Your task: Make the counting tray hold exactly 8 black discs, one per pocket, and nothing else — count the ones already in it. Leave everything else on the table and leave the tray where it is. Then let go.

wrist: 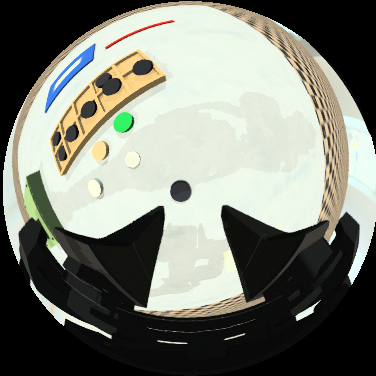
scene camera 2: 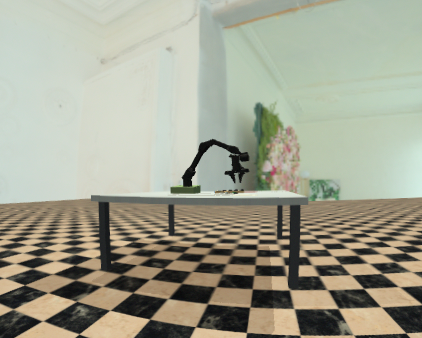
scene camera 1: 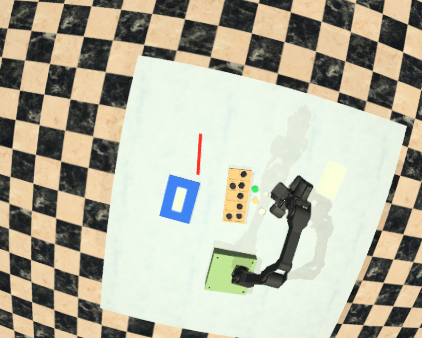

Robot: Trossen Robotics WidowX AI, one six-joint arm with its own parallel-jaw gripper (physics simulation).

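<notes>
The tan counting tray has two columns of pockets. Several pockets each hold one black disc; three pockets in the column nearer the blue frame are empty. A loose black disc lies flat on the table, beyond and slightly left of the fingertips in the wrist view; the arm hides it in scene camera 1. My gripper is open and empty, above the table on the side of the tray away from the blue frame.
A green disc, a tan disc and two whitish discs lie beside the tray. A blue frame, a red bar, a pale yellow sheet and the green arm base are around.
</notes>
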